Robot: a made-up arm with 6 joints.
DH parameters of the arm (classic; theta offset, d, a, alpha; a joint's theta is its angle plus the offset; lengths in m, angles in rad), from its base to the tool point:
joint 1: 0 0.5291 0 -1.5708
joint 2: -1.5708 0 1.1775 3.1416
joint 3: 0 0 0 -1.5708
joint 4: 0 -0.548 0 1.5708
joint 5: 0 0.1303 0 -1.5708
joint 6: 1.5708 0 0 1.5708
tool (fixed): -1.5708 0 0 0
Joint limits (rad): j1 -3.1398..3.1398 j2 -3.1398..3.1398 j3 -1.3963..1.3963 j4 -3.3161..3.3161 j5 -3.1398..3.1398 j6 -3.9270..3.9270
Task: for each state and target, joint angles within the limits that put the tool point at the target. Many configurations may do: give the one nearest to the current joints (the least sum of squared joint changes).
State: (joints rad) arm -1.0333 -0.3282 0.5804 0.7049 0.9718 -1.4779
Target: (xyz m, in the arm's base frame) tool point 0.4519 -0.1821 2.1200
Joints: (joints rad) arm -0.2189 0.0957 0.7592 0.9134 0.9718 -1.4779
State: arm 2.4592 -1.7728 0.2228 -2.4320 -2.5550 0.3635
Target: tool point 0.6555 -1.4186 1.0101
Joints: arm 2.0739 -1.4993 0.9686 -2.5715 -2.5550 0.3635
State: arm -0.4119 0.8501 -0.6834 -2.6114 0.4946 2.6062
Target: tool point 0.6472 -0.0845 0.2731
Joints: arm -0.2886 1.6501 -1.0491 -2.4847 0.4946 2.6062
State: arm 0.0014 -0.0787 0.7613 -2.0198 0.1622 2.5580
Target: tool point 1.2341 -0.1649 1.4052
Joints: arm -0.1758 0.6248 0.6971 -1.9933 0.1622 2.5580
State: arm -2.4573 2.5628 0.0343 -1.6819 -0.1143 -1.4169
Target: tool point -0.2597 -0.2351 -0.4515
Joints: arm -2.4464 2.3002 -0.2540 -1.6800 -0.1143 -1.4169
